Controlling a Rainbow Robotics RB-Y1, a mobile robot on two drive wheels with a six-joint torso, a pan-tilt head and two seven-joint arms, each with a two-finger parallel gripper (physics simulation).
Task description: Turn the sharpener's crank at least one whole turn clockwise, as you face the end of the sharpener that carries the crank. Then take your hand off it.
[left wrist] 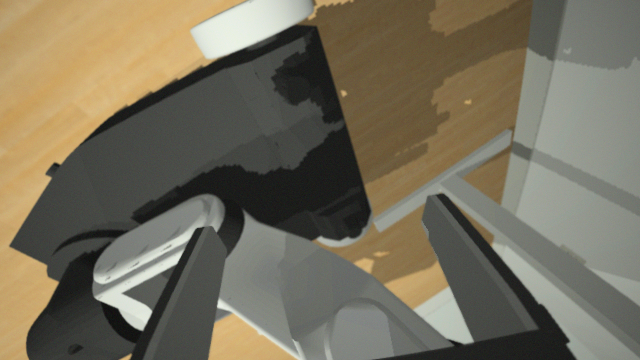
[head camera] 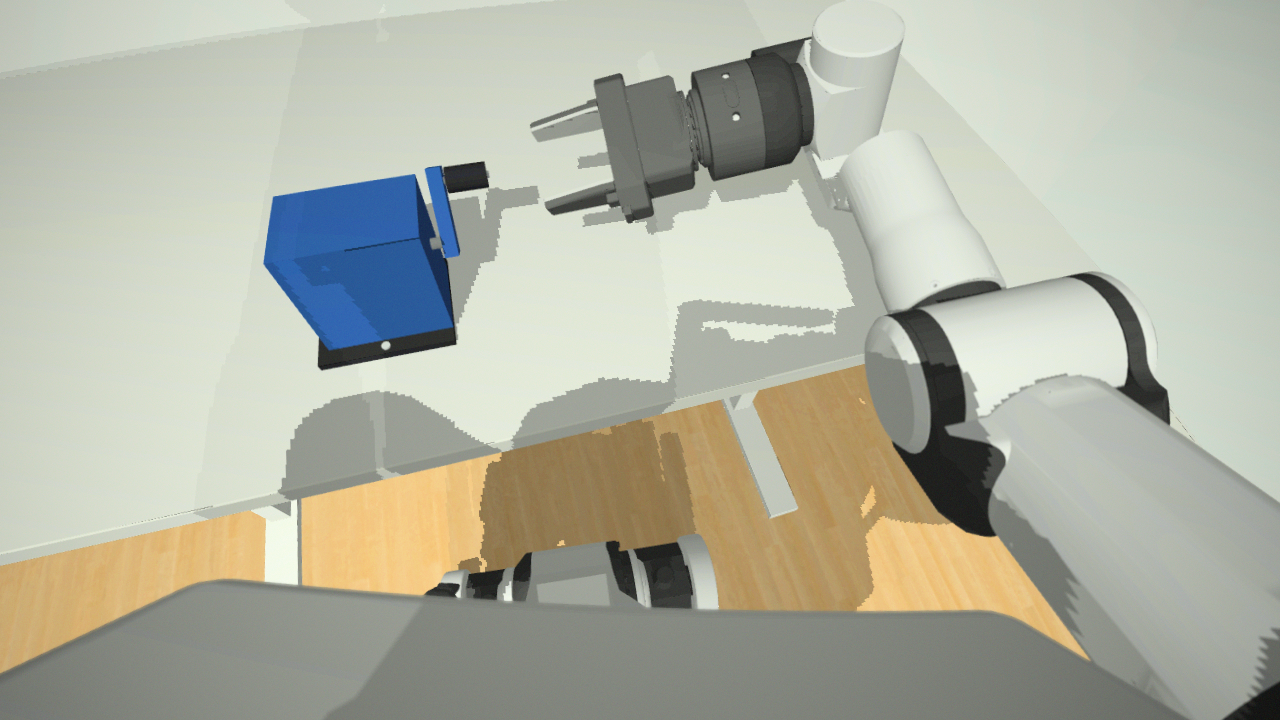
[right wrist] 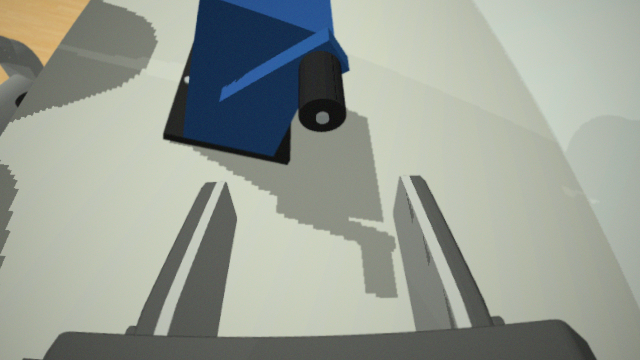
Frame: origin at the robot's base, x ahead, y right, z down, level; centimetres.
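Where they show: left gripper, fingertip midpoint: (left wrist: pixel 321 224); right gripper, fingertip midpoint: (head camera: pixel 540 169) (right wrist: pixel 313 197).
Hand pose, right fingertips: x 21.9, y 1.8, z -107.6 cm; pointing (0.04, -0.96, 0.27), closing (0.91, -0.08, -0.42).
Observation:
Each offset is from my right fingertips to the top centre of the thing. "*": to the spot under its first point. Level surfaces: height alone.
The blue sharpener @[* dx -7.4, dy -14.6, dz +1.0 cm] (head camera: pixel 358 259) (right wrist: pixel 250 80) stands upright on its black base on the table, left of centre in the head view. Its blue crank arm (head camera: pixel 443 211) (right wrist: pixel 280 64) is on the end facing my right gripper, and the black crank knob @[dx +0.0, dy -6.2, dz -0.9 cm] (head camera: pixel 466 176) (right wrist: pixel 321 90) sticks out from it toward that gripper. My right gripper (head camera: pixel 538 168) (right wrist: pixel 313 197) is open and empty, a short gap away from the knob's free end, with its fingers pointing at the sharpener. My left gripper (left wrist: pixel 321 224) is open and empty, low beside the table; the sharpener does not show in the left wrist view.
The white table (head camera: pixel 554 331) (left wrist: pixel 590 115) (right wrist: pixel 100 210) carries the sharpener. Its front edge runs across the head view, with wood floor @[dz +107.6 cm] (head camera: pixel 384 528) (left wrist: pixel 60 65) below. A white table leg (head camera: pixel 760 456) stands under the edge. My dark base (left wrist: pixel 200 130) shows in the left wrist view.

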